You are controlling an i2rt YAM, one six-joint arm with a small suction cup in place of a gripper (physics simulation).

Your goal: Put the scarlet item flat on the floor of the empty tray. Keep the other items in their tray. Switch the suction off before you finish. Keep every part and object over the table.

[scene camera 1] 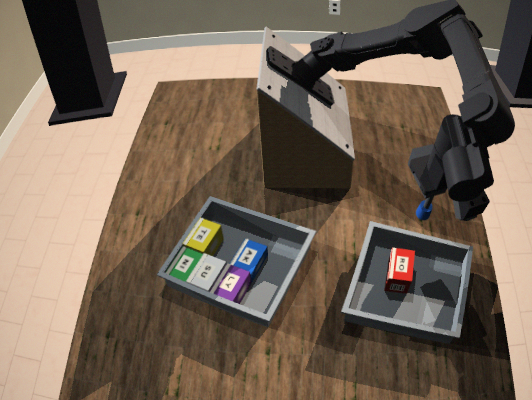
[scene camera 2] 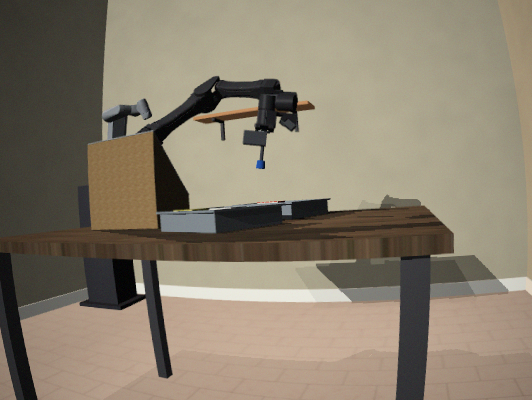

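Pixels of known places: hand at its tool point: (scene camera 1: 422, 213) (scene camera 2: 260, 168); arm's base at its link origin: (scene camera 1: 299, 77) (scene camera 2: 130, 163).
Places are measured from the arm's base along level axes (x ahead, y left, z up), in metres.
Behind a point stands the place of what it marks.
The scarlet box (scene camera 1: 401, 265) @(x 0.425, y 0.168, z -0.157 m), labelled RO, lies in the right tray (scene camera 1: 348, 270), apart from its walls; its underside is hidden. In scene camera 2 a thin strip of its red top (scene camera 2: 267, 202) @(x 0.415, y 0.145, z -0.159 m) shows over the tray rim. My suction cup (scene camera 1: 424, 210) (scene camera 2: 260, 164), blue, hangs free in the air well above tray height, with nothing on it. In the left tray (scene camera 1: 295, 272) @(x 0.416, y -0.045, z -0.161 m) (scene camera 2: 188, 223) @(x 0.322, y -0.265, z -0.189 m) are a yellow box TE (scene camera 1: 204, 236) @(x 0.319, y -0.222, z -0.158 m), a green box NI (scene camera 1: 185, 263) @(x 0.381, y -0.260, z -0.164 m), a white box SU (scene camera 1: 207, 272) @(x 0.407, y -0.213, z -0.158 m), a blue box AK (scene camera 1: 251, 257) @(x 0.364, y -0.128, z -0.175 m) and a purple box LY (scene camera 1: 233, 283) @(x 0.432, y -0.163, z -0.163 m).
The arm's slanted base block (scene camera 1: 307, 155) @(x 0.155, y 0.001, z -0.107 m) (scene camera 2: 122, 182) @(x 0.022, y -0.087, z -0.067 m) stands on the wooden table (scene camera 1: 200, 135) @(x -0.058, y -0.260, z -0.210 m) (scene camera 2: 300, 249) @(x 0.620, y -0.527, z -0.221 m) behind the trays. Dark pillars (scene camera 1: 75, 55) stand beyond the table. An orange shelf (scene camera 2: 230, 114) is on the wall behind the arm.
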